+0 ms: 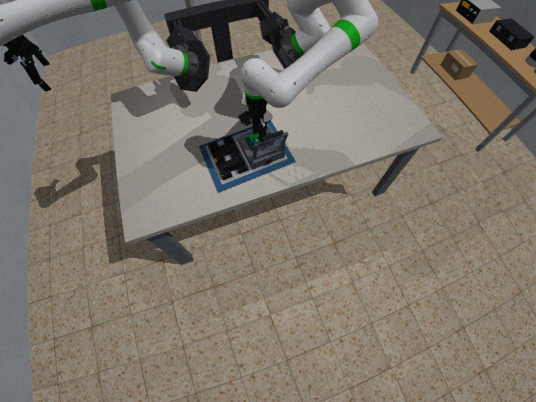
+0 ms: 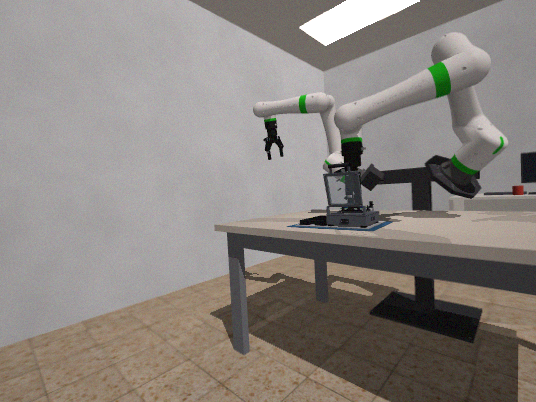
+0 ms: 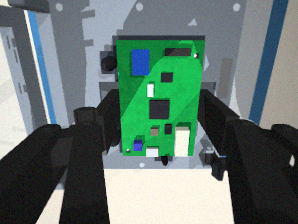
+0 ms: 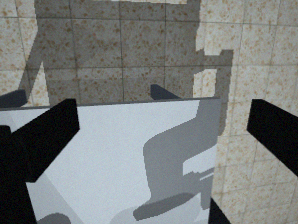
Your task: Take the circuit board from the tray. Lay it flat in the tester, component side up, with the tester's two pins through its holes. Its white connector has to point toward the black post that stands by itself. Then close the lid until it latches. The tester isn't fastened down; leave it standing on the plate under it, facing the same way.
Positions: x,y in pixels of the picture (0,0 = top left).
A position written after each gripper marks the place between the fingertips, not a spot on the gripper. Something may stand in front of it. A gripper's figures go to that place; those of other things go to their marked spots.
Scene:
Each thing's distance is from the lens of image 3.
left gripper (image 3: 158,103): 0.17 m
grey tester (image 3: 74,46): 0.19 m
green circuit board (image 3: 159,81): 0.16 m

